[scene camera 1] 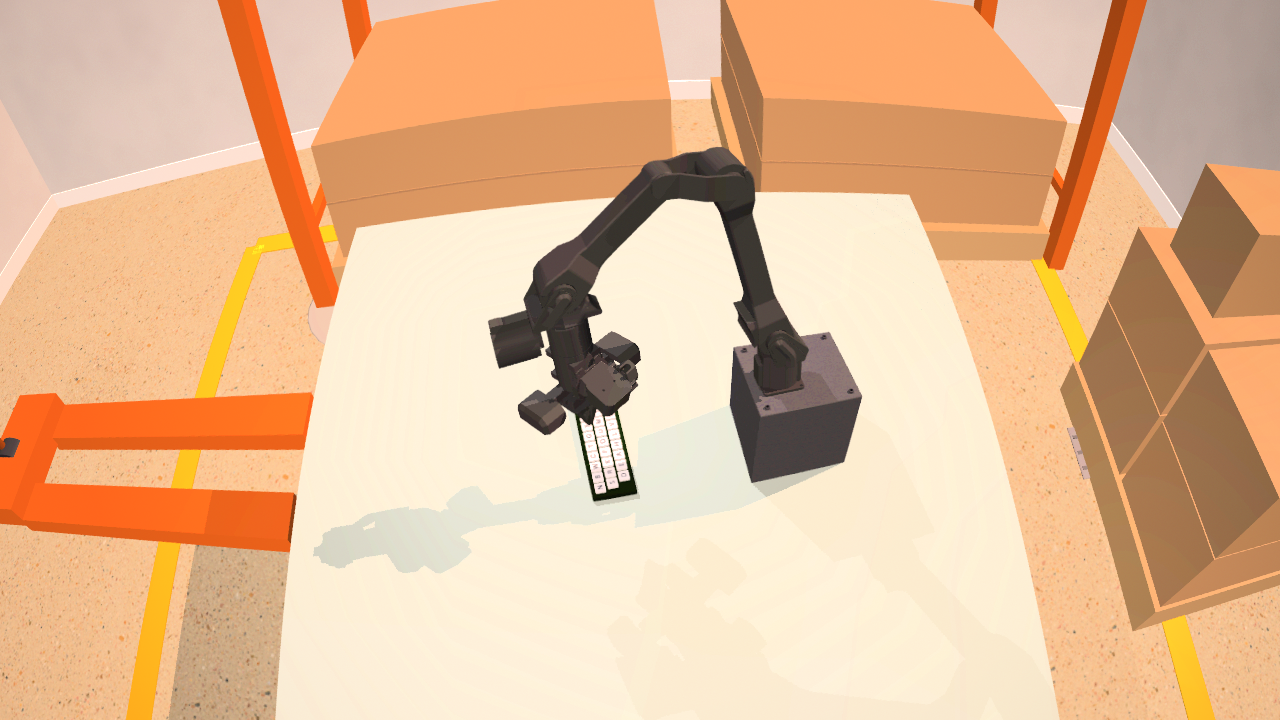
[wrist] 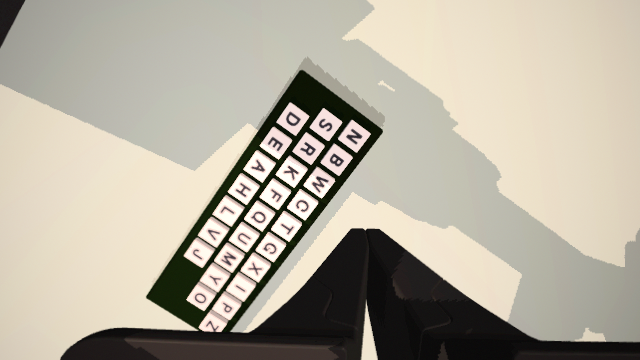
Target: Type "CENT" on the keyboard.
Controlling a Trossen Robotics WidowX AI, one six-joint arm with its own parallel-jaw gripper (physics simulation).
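Frame: origin at the arm's base, x ahead, y left, z up, level; centimetres.
Where they show: gripper, fingertip midpoint: (scene camera 1: 589, 423) (wrist: 364, 242); arm's base, origin of the base link: (scene camera 1: 778, 379).
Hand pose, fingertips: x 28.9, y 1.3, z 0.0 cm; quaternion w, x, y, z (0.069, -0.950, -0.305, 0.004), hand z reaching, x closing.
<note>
Each offset is from my fingertips to the centre of the thing. Level surfaces: height alone.
A dark green keyboard (scene camera 1: 631, 488) (wrist: 172, 295) with white letter keys lies on the table. In the wrist view its keys stand in three slanted rows. The C key @(dz -15.5, dx -0.1, dy -4.5 cm) (wrist: 302, 205) and T key @(dz -15.5, dx -0.1, dy -6.5 cm) (wrist: 286, 228) are in the row nearest the fingers, the N key @(dz -15.5, dx -0.1, dy +1.6 cm) (wrist: 354, 136) is at that row's upper end, and the E key @(dz -15.5, dx -4.2, dy -1.9 cm) (wrist: 276, 143) is in the far row. My gripper (wrist: 364, 242) is shut and empty, with its tips apart from the keyboard in this view. In the scene view the gripper's body hides the keyboard's far end; the fingertips are hard to make out.
The arm's dark base box (scene camera 1: 796, 429) stands on the table @(dz -16.8 cm) (scene camera 1: 447, 644) to the right of the keyboard. Orange forks (scene camera 1: 179, 425) reach the table's left edge. Large cardboard boxes (scene camera 1: 501, 71) (scene camera 1: 895, 62) stand behind the table, and more boxes (scene camera 1: 1181, 429) stand at the right.
</note>
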